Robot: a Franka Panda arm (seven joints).
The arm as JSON. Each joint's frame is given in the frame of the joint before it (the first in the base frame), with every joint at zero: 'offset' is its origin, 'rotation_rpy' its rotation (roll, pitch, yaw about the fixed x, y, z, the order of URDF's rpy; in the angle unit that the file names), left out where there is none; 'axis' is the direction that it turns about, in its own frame. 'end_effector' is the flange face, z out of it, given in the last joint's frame.
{
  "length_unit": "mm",
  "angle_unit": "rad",
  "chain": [
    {
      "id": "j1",
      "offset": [
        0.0,
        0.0,
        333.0
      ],
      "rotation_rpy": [
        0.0,
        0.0,
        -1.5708
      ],
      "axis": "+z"
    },
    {
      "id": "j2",
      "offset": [
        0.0,
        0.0,
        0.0
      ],
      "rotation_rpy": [
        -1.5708,
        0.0,
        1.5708
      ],
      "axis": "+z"
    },
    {
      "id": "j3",
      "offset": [
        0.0,
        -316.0,
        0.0
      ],
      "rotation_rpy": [
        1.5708,
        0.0,
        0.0
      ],
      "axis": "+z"
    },
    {
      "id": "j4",
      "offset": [
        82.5,
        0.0,
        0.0
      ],
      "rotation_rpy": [
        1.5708,
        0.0,
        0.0
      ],
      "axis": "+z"
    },
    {
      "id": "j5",
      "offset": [
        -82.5,
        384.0,
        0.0
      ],
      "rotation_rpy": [
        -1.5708,
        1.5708,
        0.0
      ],
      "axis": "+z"
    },
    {
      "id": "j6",
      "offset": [
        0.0,
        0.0,
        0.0
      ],
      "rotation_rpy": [
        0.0,
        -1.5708,
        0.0
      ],
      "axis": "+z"
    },
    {
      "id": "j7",
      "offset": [
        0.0,
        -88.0,
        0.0
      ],
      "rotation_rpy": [
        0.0,
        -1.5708,
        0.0
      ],
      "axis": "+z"
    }
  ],
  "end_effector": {
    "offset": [
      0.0,
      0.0,
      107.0
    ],
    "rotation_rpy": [
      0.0,
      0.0,
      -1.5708
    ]
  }
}
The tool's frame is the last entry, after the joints.
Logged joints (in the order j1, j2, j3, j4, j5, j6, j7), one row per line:
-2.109 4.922 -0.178 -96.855 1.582 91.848 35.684
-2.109 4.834 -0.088 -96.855 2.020 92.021 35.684
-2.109 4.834 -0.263 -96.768 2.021 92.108 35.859
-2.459 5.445 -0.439 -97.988 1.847 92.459 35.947
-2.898 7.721 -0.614 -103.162 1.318 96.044 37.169
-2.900 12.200 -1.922 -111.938 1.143 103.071 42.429
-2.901 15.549 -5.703 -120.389 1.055 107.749 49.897
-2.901 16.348 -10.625 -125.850 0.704 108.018 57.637
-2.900 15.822 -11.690 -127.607 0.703 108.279 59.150
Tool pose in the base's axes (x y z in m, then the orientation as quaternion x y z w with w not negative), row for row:
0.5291 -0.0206 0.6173 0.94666 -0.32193 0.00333 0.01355
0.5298 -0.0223 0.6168 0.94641 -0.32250 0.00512 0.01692
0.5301 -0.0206 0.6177 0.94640 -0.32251 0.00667 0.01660
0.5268 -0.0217 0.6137 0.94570 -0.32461 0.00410 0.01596
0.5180 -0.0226 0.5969 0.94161 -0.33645 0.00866 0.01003
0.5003 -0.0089 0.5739 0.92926 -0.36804 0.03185 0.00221
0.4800 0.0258 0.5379 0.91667 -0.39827 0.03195 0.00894
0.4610 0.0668 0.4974 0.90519 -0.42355 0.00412 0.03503
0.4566 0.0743 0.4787 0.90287 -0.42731 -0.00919 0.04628
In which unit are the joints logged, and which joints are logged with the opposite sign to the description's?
The joints are logged in degrees. Opposite sign: j2, j3, j5.
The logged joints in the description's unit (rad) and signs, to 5 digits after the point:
-0.03681 -0.08591 0.00311 -1.69044 -0.02761 1.60305 0.62280
-0.03681 -0.08437 0.00154 -1.69044 -0.03526 1.60607 0.62280
-0.03681 -0.08437 0.00459 -1.68892 -0.03527 1.60759 0.62586
-0.04292 -0.09503 0.00766 -1.71021 -0.03224 1.61371 0.62739
-0.05058 -0.13476 0.01072 -1.80052 -0.02300 1.67628 0.64872
-0.05061 -0.21293 0.03355 -1.95369 -0.01995 1.79893 0.74053
-0.05063 -0.27138 0.09954 -2.10118 -0.01841 1.88057 0.87087
-0.05063 -0.28533 0.18544 -2.19650 -0.01229 1.88527 1.00596
-0.05061 -0.27615 0.20403 -2.22716 -0.01227 1.88983 1.03236

